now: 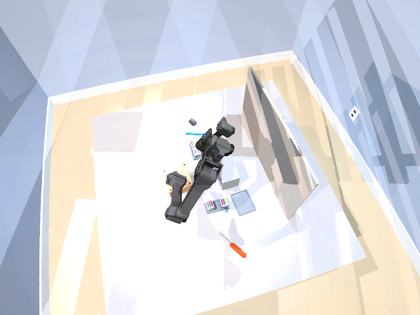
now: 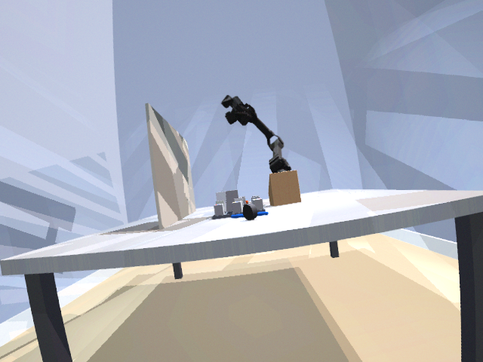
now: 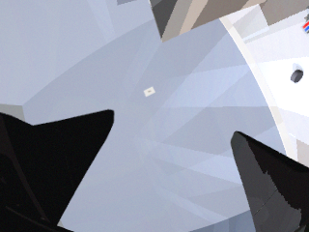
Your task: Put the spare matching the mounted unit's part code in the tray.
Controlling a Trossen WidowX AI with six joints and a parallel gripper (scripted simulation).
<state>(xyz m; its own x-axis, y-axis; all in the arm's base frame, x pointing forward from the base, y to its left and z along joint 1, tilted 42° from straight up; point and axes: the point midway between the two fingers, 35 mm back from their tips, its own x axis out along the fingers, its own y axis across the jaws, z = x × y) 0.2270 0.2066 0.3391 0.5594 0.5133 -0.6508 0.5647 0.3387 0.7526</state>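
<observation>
My gripper tip is 30 mm past the grey spare block, 240 mm to the right of it and 470 mm above it. Also, from my gripper tip: tray: 70 mm ahead, 190 mm to the right, 500 mm below; then tall panel: 290 mm ahead, 40 mm to the right, 280 mm below; then mounted unit: 60 mm ahead, 460 mm below.
</observation>
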